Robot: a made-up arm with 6 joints.
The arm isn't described. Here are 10 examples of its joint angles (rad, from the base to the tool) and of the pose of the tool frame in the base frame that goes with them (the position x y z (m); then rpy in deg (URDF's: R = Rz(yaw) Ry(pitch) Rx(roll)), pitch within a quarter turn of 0, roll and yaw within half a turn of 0).
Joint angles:
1: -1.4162 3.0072 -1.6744 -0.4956 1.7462 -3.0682
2: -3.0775 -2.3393 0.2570 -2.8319 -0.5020 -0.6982
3: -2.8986 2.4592 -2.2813 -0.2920 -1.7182 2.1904
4: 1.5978 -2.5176 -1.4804 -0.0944 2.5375 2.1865
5: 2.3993 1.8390 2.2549 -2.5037 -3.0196 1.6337
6: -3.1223 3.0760 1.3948 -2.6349 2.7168 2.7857
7: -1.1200 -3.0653 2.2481 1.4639 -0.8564 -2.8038
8: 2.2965 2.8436 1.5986 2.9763 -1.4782 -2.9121
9: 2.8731 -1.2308 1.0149 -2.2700 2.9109 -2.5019
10: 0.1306 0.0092 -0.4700 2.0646 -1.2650 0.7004
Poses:
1: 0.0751 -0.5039 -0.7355 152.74 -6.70 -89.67
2: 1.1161 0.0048 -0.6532 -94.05 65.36 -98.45
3: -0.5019 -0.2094 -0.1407 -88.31 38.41 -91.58
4: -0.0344 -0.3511 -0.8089 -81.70 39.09 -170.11
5: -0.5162 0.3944 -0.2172 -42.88 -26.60 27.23
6: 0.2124 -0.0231 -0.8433 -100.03 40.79 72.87
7: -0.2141 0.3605 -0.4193 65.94 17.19 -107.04
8: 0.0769 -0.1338 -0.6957 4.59 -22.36 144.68
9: 0.8980 -0.2782 0.7570 -169.35 1.51 -3.05
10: -0.1288 -0.0630 1.5005 -59.81 -20.62 -166.21
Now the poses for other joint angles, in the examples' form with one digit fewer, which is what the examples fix.
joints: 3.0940 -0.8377 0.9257 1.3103 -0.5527 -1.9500
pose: 0.652 -0.023 1.282 26.9 15.4 142.9
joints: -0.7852 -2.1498 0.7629 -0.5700 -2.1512 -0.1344
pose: -0.711 0.854 -0.340 148.5 21.7 123.8
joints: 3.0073 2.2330 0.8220 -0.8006 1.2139 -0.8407
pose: -0.675 0.118 -0.822 122.4 -40.9 107.1
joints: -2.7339 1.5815 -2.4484 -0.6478 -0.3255 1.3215
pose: -0.443 -0.270 0.472 -57.0 -39.7 -101.4
